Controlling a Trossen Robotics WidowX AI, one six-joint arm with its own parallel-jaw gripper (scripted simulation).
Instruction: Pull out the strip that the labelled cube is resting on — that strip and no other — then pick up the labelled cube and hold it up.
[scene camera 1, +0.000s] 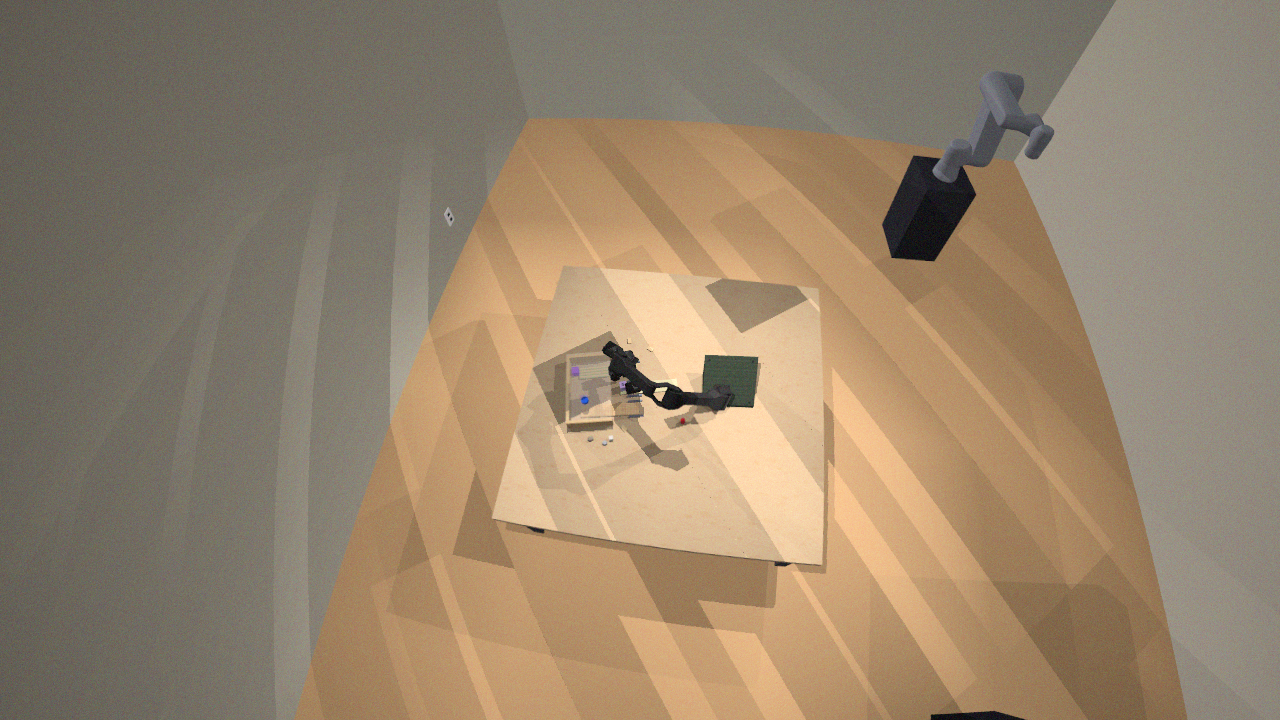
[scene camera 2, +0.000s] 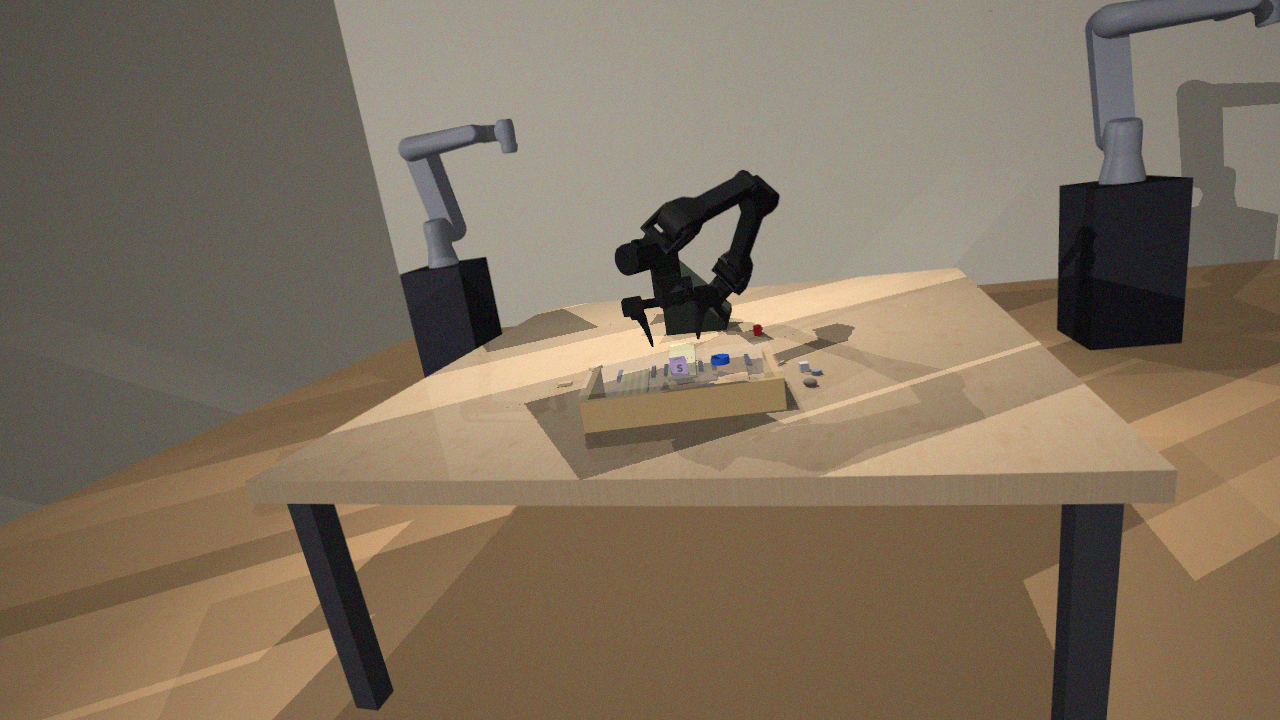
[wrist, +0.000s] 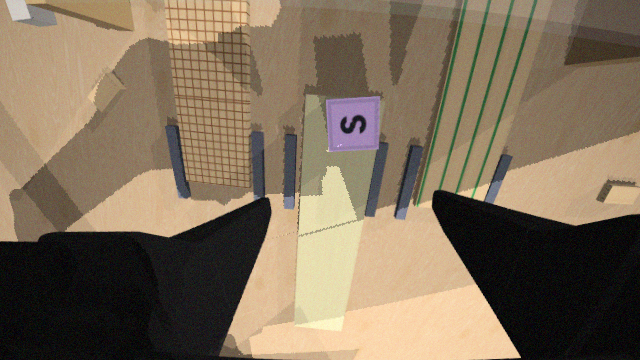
Labels:
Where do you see my gripper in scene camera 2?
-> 675, 342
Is my gripper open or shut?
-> Open.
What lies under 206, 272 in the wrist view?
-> My gripper.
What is my gripper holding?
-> Nothing.

